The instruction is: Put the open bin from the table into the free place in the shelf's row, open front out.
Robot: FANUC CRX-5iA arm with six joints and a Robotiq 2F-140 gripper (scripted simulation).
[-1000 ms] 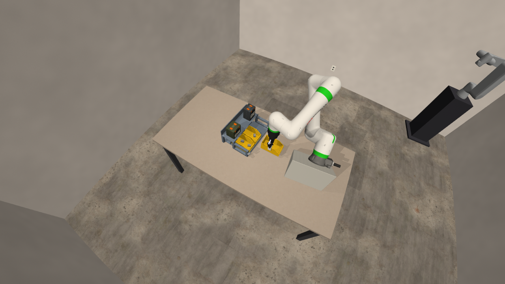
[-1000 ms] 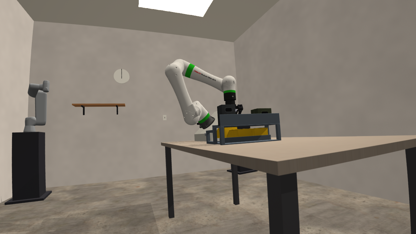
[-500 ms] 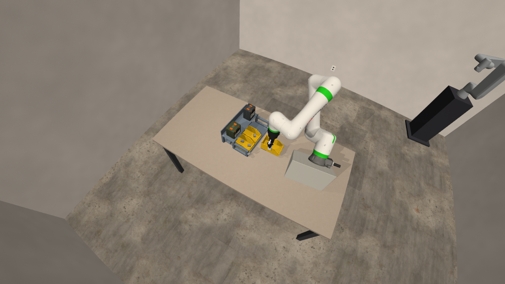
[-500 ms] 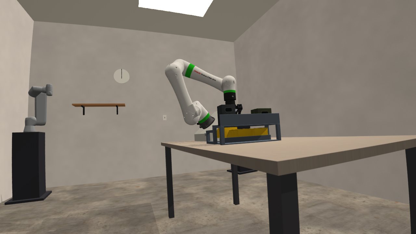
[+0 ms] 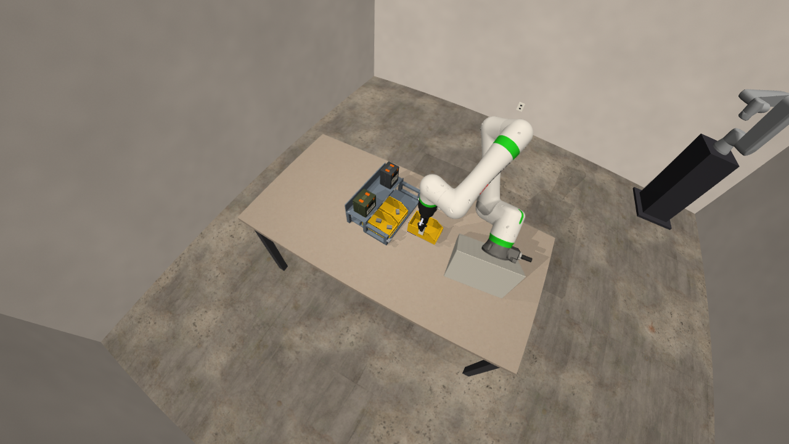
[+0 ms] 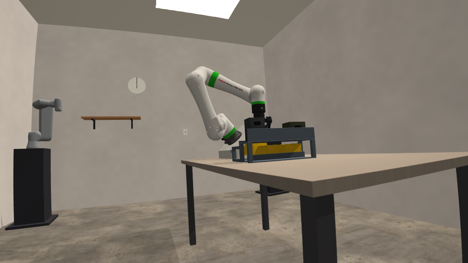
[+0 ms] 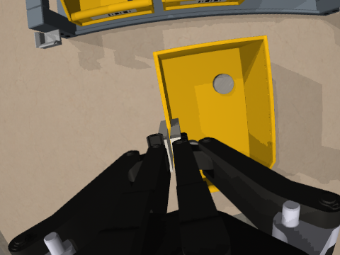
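Right now my hand is 12 cm short of the shelf lip, 8 cm to the left of it and 10 cm above it. Also, from my hand: grey shelf floor 25 cm ahead, 10 cm to the right, 10 cm below.
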